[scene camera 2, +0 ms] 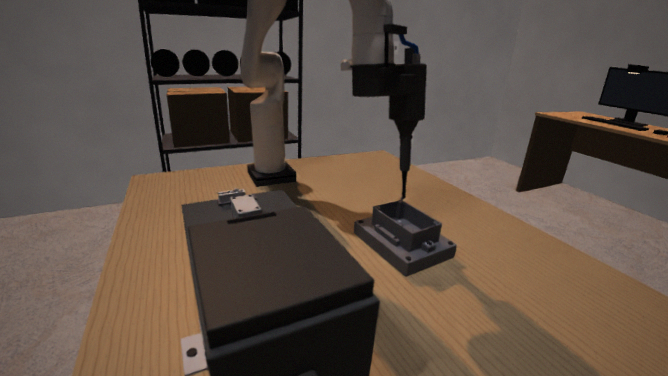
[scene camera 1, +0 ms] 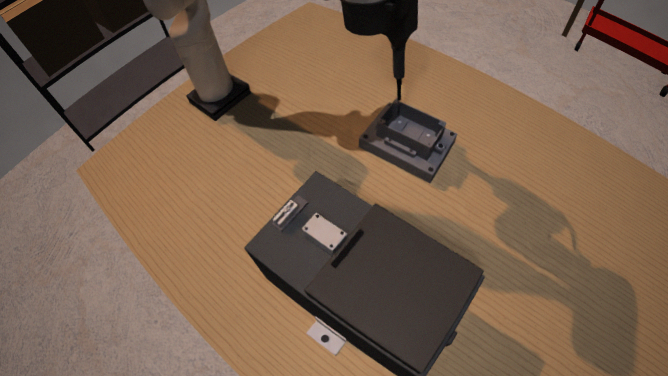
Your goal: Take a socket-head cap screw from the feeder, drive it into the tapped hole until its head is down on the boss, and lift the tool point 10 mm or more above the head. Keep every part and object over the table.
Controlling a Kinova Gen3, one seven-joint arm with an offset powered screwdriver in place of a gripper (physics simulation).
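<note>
My screwdriver [scene camera 1: 399, 99] [scene camera 2: 403, 196] points straight down, its thin bit tip at the back corner of the open dark housing [scene camera 1: 409, 145] [scene camera 2: 392, 225]. A small pale piece, perhaps a screw, shows at that corner just under the tip in scene camera 2; I cannot tell whether the bit touches it or how far down it sits. The tapped hole is hidden. The housing sits on a dark base plate [scene camera 1: 425, 170] [scene camera 2: 390, 257] with holes in its corners. The dark feeder [scene camera 1: 395, 285] [scene camera 2: 280, 270] bears a small metal pick-up block [scene camera 1: 286, 214] [scene camera 2: 231, 196] at its far end.
A pale plate [scene camera 1: 324, 231] [scene camera 2: 245, 204] lies on the feeder beside the block. A white tab [scene camera 1: 320, 330] [scene camera 2: 191, 364] sticks out from its side. The arm's base [scene camera 1: 218, 102] [scene camera 2: 271, 175] stands on the wooden table [scene camera 1: 165, 200] [scene camera 2: 135, 230], left of the housing. A shelf rack stands behind.
</note>
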